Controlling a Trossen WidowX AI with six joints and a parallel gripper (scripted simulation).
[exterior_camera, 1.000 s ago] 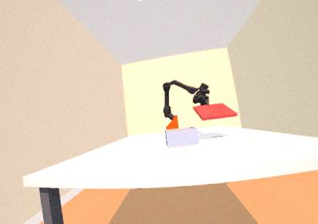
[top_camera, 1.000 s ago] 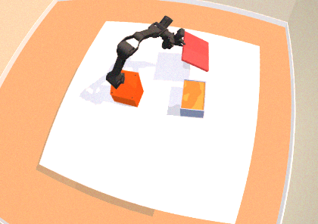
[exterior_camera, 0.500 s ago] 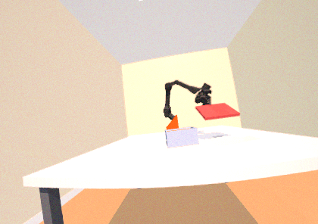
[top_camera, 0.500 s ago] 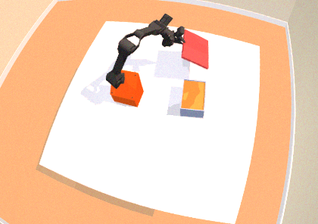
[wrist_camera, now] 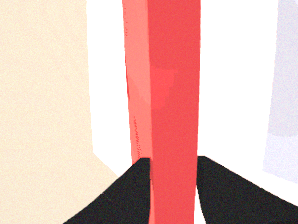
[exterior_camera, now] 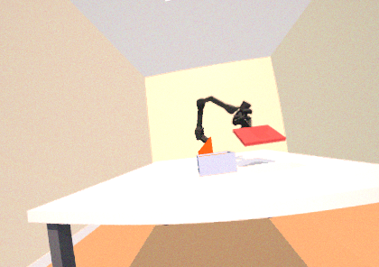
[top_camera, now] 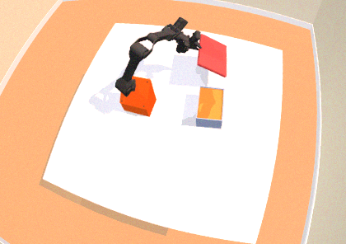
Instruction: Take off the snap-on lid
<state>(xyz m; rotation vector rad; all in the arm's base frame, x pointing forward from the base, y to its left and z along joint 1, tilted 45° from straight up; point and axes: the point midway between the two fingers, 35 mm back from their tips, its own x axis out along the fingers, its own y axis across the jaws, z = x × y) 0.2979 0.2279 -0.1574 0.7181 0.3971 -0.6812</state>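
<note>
The red lid lies 7 cm ahead of my gripper tip, 4 cm below it and 1 cm to the left of it. Round my gripper tip: storage box (26 cm to the right, 17 cm below, 10 cm ahead).
</note>
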